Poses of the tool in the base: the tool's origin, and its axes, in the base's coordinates. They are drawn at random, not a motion.
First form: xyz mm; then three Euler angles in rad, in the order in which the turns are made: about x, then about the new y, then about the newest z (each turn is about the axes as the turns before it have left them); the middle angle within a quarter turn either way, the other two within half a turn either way.
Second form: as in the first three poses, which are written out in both.
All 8 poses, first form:
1: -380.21 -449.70 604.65 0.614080 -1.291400 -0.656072
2: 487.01 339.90 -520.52 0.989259 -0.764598 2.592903
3: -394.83 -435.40 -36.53 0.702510 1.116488 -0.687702
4: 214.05 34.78 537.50 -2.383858 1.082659 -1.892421
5: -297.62 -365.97 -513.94 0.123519 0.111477 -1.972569
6: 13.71 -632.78 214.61 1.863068 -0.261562 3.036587
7: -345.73 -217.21 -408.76 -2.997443 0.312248 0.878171
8: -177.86 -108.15 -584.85 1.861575 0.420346 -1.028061
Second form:
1: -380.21 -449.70 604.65 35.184 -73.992 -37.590
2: 487.01 339.90 -520.52 56.680 -43.808 148.562
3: -394.83 -435.40 -36.53 40.251 63.970 -39.402
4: 214.05 34.78 537.50 -136.585 62.032 -108.428
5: -297.62 -365.97 -513.94 7.077 6.387 -113.020
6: 13.71 -632.78 214.61 106.746 -14.986 173.984
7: -345.73 -217.21 -408.76 -171.741 17.890 50.315
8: -177.86 -108.15 -584.85 106.660 24.084 -58.904
